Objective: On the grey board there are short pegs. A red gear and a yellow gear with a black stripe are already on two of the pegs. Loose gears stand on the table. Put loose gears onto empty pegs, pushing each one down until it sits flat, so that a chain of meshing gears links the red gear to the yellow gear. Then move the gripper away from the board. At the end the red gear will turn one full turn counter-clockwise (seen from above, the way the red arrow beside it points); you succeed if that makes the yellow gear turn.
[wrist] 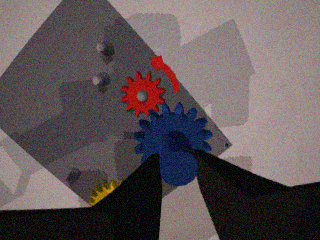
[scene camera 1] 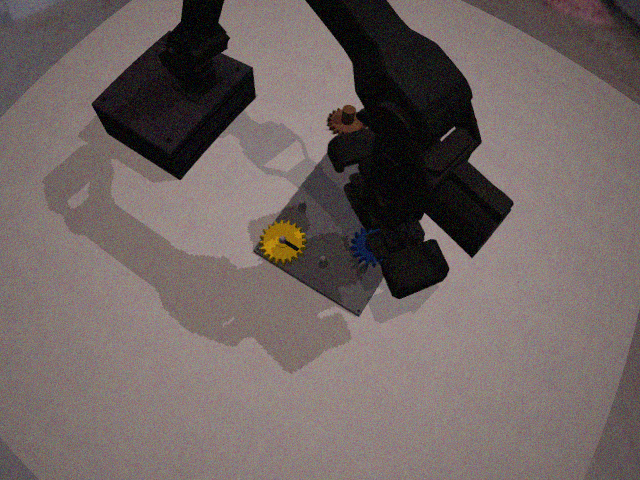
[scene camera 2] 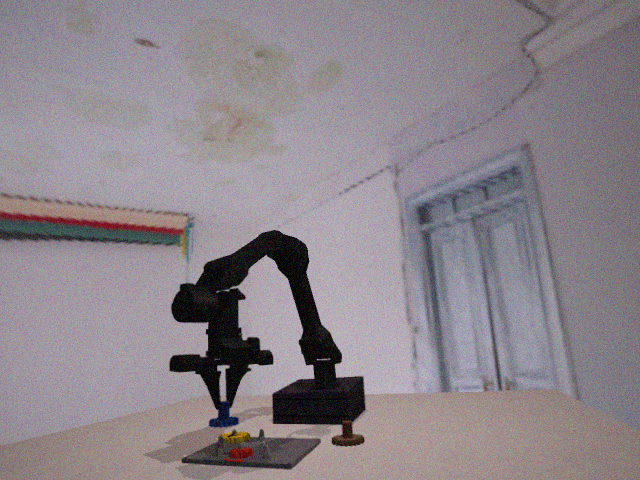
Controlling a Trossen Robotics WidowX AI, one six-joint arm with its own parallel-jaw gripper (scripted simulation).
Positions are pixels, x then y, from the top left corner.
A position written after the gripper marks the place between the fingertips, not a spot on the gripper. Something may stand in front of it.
The gripper (scene camera 1: 374, 238) carries a blue gear (wrist: 174, 136).
